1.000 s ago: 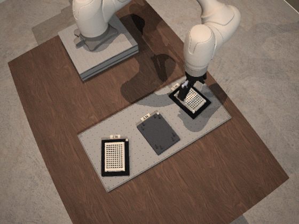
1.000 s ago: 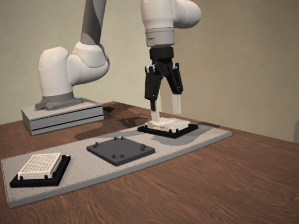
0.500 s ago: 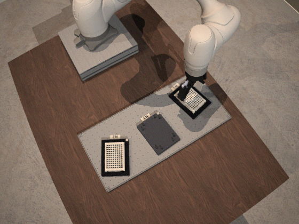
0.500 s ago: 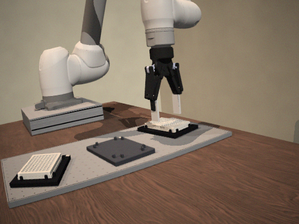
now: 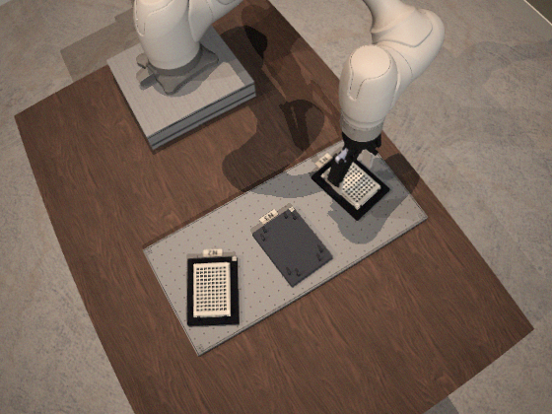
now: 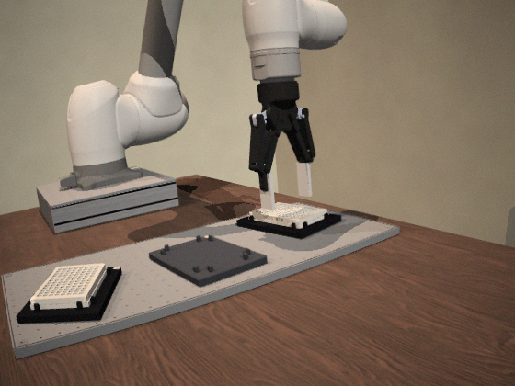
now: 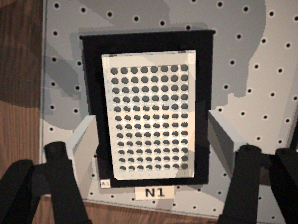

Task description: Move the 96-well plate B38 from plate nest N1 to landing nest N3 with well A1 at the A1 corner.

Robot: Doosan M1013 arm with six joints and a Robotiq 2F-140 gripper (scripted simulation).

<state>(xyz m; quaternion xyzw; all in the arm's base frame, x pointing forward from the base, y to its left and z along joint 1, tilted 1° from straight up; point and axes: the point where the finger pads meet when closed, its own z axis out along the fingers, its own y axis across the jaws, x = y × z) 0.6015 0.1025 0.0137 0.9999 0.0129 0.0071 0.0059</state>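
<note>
Right now my hand is 50 mm above the white 96-well plate B38. From my hand the other things lie so: N1 label: 100 mm behind, 70 mm below; dark grey landing nest N3: 220 mm to the right, 60 mm below, 20 mm ahead; black plate nest N1: 60 mm below.
</note>
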